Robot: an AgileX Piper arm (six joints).
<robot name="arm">
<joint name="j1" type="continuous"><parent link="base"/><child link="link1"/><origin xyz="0 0 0.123"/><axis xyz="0 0 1"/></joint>
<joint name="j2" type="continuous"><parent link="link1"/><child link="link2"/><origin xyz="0 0 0"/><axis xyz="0 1 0"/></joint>
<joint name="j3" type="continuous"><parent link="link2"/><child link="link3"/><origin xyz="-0.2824 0 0.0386"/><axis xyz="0 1 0"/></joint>
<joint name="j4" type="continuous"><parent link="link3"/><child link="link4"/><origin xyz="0.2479 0 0.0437"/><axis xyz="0.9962 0 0.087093"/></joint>
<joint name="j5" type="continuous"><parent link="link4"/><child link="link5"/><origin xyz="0 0 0"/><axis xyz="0 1 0"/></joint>
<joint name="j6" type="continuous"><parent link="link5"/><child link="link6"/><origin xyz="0.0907 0 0.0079"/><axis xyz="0.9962 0 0.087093"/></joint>
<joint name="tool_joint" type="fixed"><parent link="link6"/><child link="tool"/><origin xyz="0 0 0" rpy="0 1.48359 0"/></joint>
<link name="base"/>
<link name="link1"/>
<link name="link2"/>
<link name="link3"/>
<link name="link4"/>
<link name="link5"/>
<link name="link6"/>
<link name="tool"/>
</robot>
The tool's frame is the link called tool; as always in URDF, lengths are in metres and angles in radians. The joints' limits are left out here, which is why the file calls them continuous.
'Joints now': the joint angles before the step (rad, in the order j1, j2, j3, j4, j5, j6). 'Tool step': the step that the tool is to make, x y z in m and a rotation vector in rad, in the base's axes. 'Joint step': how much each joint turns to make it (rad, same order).
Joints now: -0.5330 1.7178 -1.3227 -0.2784 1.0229 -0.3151
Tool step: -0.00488 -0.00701 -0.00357 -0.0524 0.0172 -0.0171
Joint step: -0.0110 0.0000 0.0210 -0.0691 -0.0244 0.0374
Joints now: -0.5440 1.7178 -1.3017 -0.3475 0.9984 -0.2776
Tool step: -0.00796 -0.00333 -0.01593 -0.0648 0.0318 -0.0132
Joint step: -0.0022 0.0000 0.0752 -0.1080 -0.0610 0.0790
